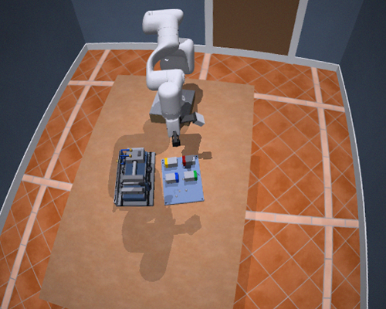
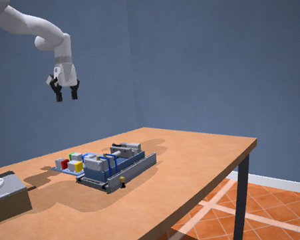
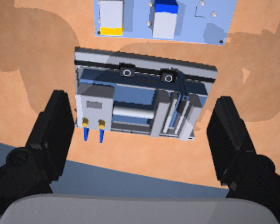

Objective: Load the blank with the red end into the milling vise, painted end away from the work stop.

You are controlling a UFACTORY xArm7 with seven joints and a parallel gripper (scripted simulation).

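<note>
Now: the red-ended blank 6 cm behind my hand, 2 cm to the left of it and 29 cm below it. From my hand the other things lie so: green-ended blank: 2 cm ahead, 6 cm to the left, 29 cm below; then yellow-ended blank: 3 cm behind, 6 cm to the right, 29 cm below; then blue-ended blank: 5 cm ahead, 3 cm to the right, 29 cm below.
</note>
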